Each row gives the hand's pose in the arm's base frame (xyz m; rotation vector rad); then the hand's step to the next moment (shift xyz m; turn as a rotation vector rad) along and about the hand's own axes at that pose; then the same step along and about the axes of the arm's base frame.
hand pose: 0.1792 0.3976 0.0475 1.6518 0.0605 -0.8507
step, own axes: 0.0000 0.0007 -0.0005 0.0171 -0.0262 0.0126
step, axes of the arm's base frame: 0.0006 0.0002 0.0006 -0.0062 -0.0104 -0.0315
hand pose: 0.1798 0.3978 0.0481 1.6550 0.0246 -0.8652
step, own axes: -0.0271 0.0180 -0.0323 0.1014 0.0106 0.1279
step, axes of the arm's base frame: 0.0054 0.0340 0.0303 0.0119 -0.1559 -0.0481
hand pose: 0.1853 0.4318 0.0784 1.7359 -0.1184 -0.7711
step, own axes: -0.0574 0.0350 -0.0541 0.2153 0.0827 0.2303
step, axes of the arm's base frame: -0.0041 0.0599 0.0620 0.0663 -0.3161 -0.0438
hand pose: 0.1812 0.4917 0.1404 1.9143 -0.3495 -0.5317
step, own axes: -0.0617 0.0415 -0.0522 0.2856 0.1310 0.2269
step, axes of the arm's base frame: -0.0260 0.0543 0.0680 0.1285 -0.3654 -0.0124
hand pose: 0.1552 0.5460 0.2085 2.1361 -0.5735 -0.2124
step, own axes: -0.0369 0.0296 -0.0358 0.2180 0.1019 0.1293
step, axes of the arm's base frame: -0.0293 0.0287 0.0429 0.1130 -0.2481 0.0181
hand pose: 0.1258 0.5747 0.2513 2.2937 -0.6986 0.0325
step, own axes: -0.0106 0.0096 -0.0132 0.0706 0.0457 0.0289
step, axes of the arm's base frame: -0.0115 0.0080 0.0135 0.0326 -0.0793 0.0235
